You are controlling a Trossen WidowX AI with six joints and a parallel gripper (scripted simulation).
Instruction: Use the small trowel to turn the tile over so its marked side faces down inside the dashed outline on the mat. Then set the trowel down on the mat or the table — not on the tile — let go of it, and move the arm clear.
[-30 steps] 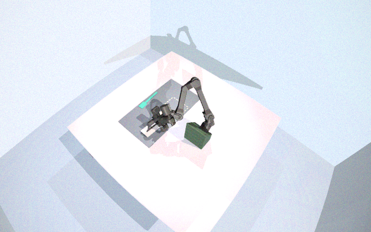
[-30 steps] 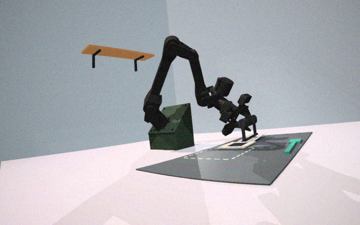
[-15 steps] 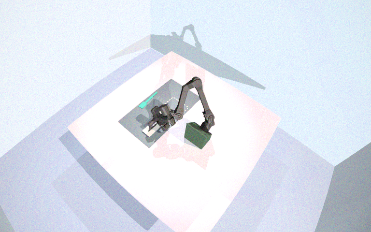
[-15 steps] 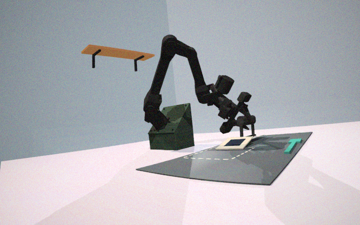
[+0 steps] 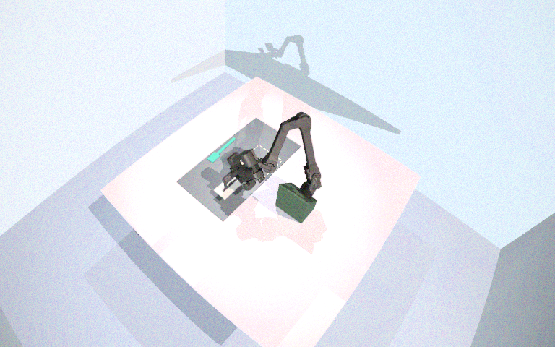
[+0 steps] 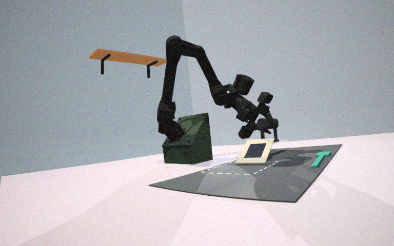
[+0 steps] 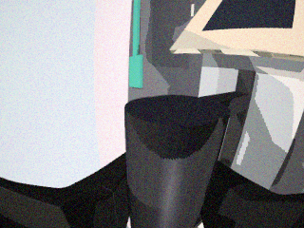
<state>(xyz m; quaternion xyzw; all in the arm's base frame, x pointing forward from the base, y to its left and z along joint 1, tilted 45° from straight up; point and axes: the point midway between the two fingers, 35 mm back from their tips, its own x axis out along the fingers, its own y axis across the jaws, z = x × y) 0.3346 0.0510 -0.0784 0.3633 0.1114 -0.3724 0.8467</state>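
My gripper tip is 100 mm to the left of the white tile, 60 mm above it and 30 mm past it. The rest, counted from my gripper tip: grey mat (130 mm to the right, 110 mm below, 40 mm ahead); then teal t-shaped tool (180 mm ahead, 120 mm to the right, 90 mm below).
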